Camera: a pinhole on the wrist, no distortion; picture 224 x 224 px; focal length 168.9 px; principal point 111.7 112.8 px. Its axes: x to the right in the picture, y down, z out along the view. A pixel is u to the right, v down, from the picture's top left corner.
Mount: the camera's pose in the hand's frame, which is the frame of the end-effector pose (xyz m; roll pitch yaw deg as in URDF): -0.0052 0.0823 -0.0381 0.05 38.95 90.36
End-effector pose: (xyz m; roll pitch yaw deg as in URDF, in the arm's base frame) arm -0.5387 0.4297 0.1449 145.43 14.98 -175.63
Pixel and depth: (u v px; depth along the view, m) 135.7 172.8 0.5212
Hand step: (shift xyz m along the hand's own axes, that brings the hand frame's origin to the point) -0.1923 0.4665 0.3208
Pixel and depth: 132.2 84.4 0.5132
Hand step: 0.0792 0.4539 0.3218
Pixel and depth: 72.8 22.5 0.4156
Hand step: 0.2162 0.2704 0.3451
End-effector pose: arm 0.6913 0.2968 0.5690 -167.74 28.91 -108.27
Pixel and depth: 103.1 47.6 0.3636
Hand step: 0.1341 0.2973 0.2562
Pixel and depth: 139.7 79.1 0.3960
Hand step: 0.0723 0.3827 0.2285
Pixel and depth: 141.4 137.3 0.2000
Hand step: -0.0350 0.2352 0.0954
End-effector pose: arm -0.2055 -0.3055 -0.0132 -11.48 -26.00 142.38
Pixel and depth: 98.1 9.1 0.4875
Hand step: 0.2928 0.3599 0.3655
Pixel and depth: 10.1 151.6 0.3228
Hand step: -0.0794 0.1338 0.3351
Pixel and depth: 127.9 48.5 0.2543
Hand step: 0.0907 0.2617 0.1443
